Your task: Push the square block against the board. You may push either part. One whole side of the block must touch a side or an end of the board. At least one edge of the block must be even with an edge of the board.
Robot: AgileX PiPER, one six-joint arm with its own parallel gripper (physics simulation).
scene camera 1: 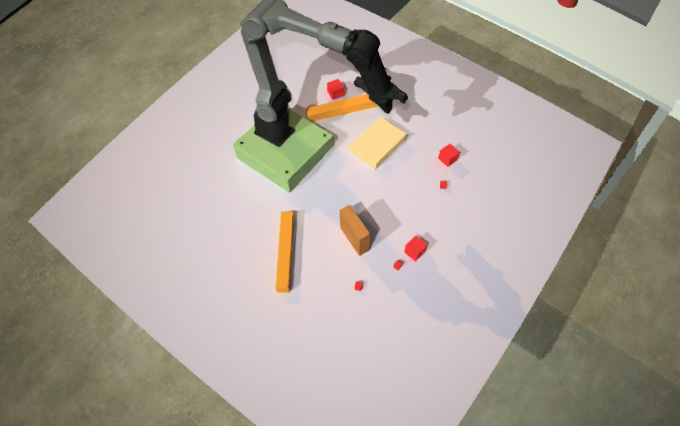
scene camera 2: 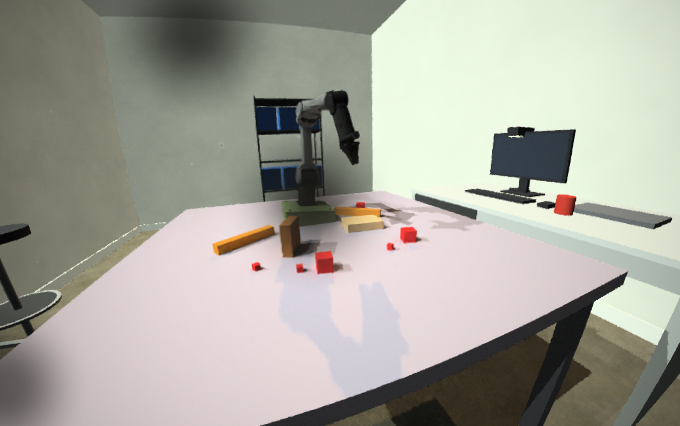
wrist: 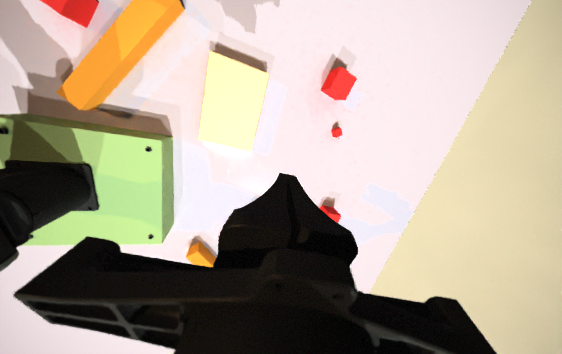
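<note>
A pale yellow flat, squarish block [scene camera 1: 377, 143] [scene camera 2: 362, 223] [wrist: 234, 102] lies beside the green robot base. A brown board-like block [scene camera 1: 353, 229] [scene camera 2: 290, 236] stands upright on its narrow side, apart from the yellow one; it is hidden behind the gripper in the wrist view. One long orange bar [scene camera 1: 342, 107] [scene camera 2: 357, 211] [wrist: 122, 55] lies behind the yellow block without touching it. Another orange bar [scene camera 1: 285, 250] [scene camera 2: 244, 239] [wrist: 201, 255] lies apart on the other side of the base. My gripper [scene camera 1: 386, 109] [scene camera 2: 354, 162] [wrist: 285, 184] is shut and empty, high above the table.
Larger red cubes stand near the yellow block [scene camera 1: 449, 154], near the brown block [scene camera 1: 415, 247] and behind the orange bar [scene camera 1: 335, 89]. Small red cubes [scene camera 1: 443, 184] [scene camera 1: 397, 264] [scene camera 1: 358, 286] lie around them. The green base [scene camera 1: 281, 155] [wrist: 125, 190] stands close by.
</note>
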